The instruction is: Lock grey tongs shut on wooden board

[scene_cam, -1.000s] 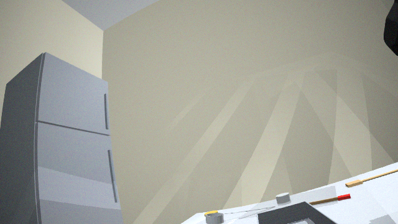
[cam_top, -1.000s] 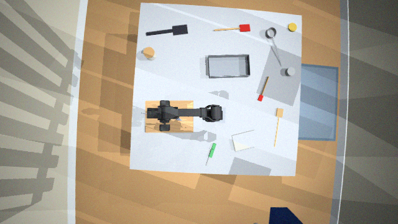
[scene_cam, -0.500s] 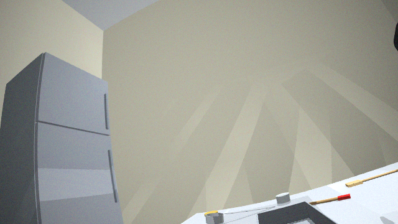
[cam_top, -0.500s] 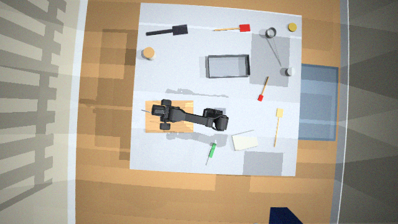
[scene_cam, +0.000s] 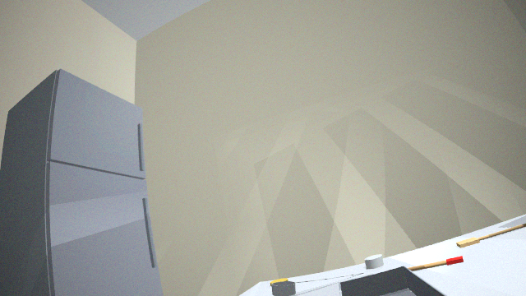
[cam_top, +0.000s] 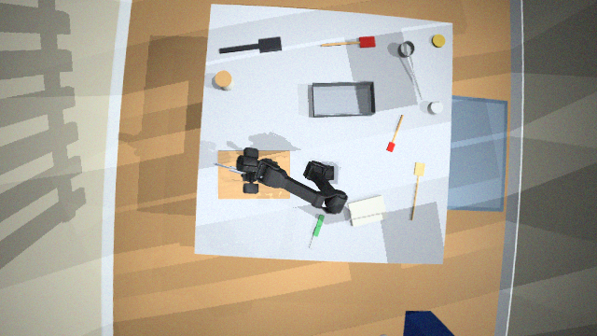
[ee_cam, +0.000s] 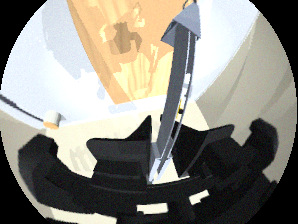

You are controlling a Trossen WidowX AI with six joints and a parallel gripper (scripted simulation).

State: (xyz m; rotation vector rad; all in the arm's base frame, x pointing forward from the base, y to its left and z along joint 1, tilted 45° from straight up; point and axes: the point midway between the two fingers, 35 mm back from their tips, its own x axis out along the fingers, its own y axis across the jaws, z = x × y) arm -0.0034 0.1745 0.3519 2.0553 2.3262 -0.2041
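Right now the wooden board is 1 cm behind my gripper tip, 3 cm to the right of it and 15 cm below it. The rest, counted from my gripper tip: cream block (19 cm behind, 60 cm to the right, 15 cm below); green-handled tool (31 cm behind, 34 cm to the right, 15 cm below); roasting tin (37 cm ahead, 47 cm to the right, 13 cm below).
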